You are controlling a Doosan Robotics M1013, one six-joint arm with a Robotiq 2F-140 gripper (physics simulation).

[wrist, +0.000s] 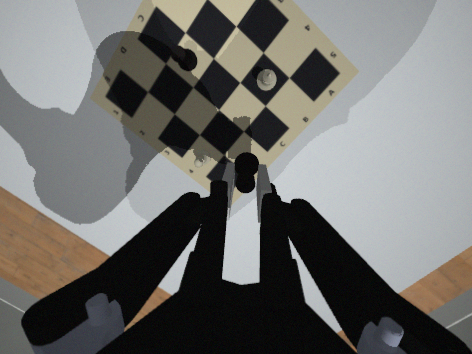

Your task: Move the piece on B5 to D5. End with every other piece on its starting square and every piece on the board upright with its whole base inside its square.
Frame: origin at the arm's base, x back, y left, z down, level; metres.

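Seen in the pictures: gripper, fingertip midpoint: (245,175).
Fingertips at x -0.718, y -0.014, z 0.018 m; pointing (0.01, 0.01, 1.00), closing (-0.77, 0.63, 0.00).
A point is followed by its place in that frame.
My gripper (245,175) @[x -0.718, y -0.014, z 0.018 m] is shut on a black piece (246,164) @[x -0.706, y 0.000, z -0.002 m], at the bottom of the board (354,71) @[x -0.733, y 0.139, z 0.068 m] in the view. The piece's round top shows between the fingertips, and it overlaps the light D5 square. A shadow falls on the squares just beyond it. Its base, and whether it touches the board, cannot be made out. A white piece (266,79) @[x -0.669, y 0.067, z 0.030 m] stands on dark B4. Another black piece (187,59) @[x -0.596, y 0.029, z 0.051 m] stands on light C2. A small white piece (200,161) @[x -0.673, y -0.041, z 0.038 m] shows on light E4, left of the fingers. The left finger partly covers the dark E5 square.
The board lies diagonally on a pale table top (390,165) @[x -0.852, y 0.105, z 0.074 m]. The E4 piece is the closest to the left finger; the B4 piece is farther up and right. Arm shadows cover the board's left part. Wooden floor (50,240) shows past the table edge at lower left and right.
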